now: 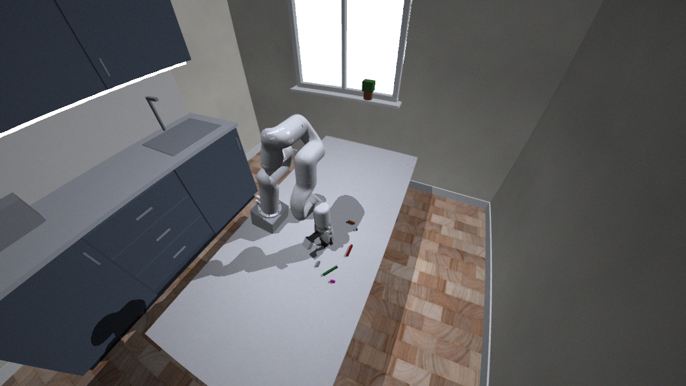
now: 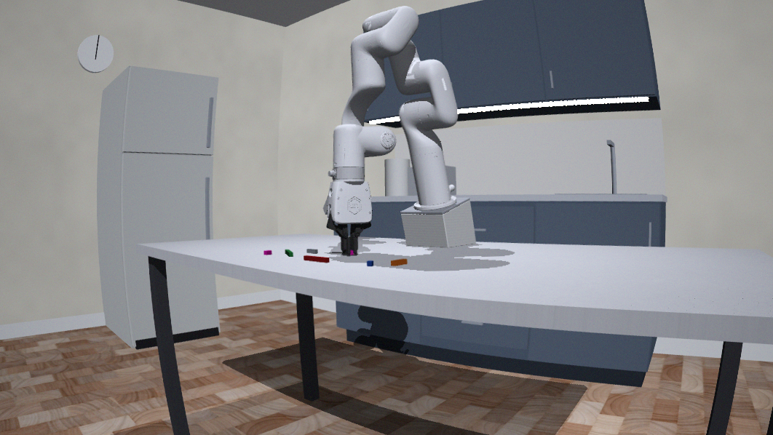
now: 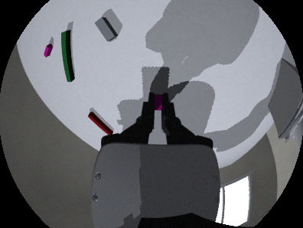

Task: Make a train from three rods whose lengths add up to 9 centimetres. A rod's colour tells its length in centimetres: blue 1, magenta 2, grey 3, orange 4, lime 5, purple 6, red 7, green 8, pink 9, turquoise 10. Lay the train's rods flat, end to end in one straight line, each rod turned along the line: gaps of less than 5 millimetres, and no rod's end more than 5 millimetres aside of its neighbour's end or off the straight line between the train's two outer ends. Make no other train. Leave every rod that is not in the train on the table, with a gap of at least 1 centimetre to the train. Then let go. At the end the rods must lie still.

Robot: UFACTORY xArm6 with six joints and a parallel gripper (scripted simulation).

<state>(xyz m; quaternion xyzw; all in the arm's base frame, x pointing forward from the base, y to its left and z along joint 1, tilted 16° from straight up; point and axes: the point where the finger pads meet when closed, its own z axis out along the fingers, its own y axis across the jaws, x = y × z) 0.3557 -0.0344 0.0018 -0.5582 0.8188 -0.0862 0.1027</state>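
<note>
Right now my hand is 1 cm short of the grey rod, 11 cm to the left of it and 2 cm above it. Round my hand: red rod 13 cm ahead, 2 cm to the left, 2 cm below; then small blue rod 12 cm ahead, 16 cm to the left, 2 cm below; then green rod 8 cm ahead, 12 cm to the right, 2 cm below.
</note>
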